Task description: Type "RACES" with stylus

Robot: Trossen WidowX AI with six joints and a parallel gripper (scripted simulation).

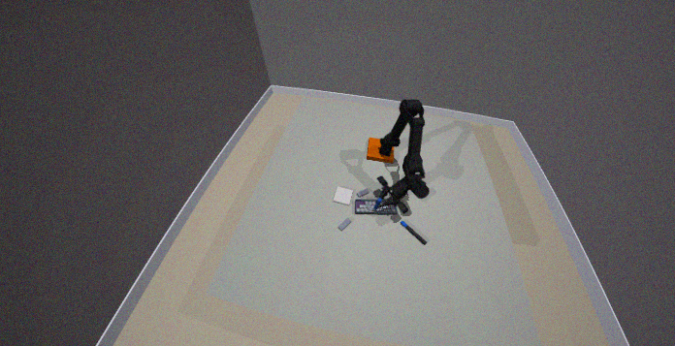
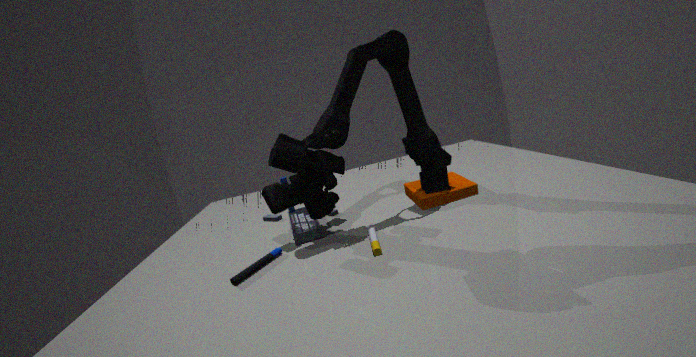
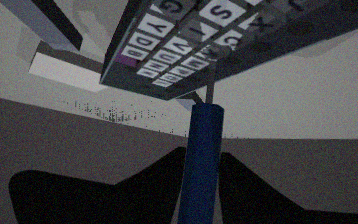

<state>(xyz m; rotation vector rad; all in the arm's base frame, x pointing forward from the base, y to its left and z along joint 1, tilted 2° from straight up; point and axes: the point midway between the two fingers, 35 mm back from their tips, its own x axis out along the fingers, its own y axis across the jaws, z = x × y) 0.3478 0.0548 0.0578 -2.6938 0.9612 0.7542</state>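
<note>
My gripper tip is 10 mm above the blue stylus. From my gripper tip the other things lie so: grey block 110 mm ahead, 110 mm to the right, 70 mm below; white-and-yellow marker 210 mm behind, 160 mm to the left, 70 mm below; white pad 20 mm behind, 170 mm to the right, 70 mm below.
</note>
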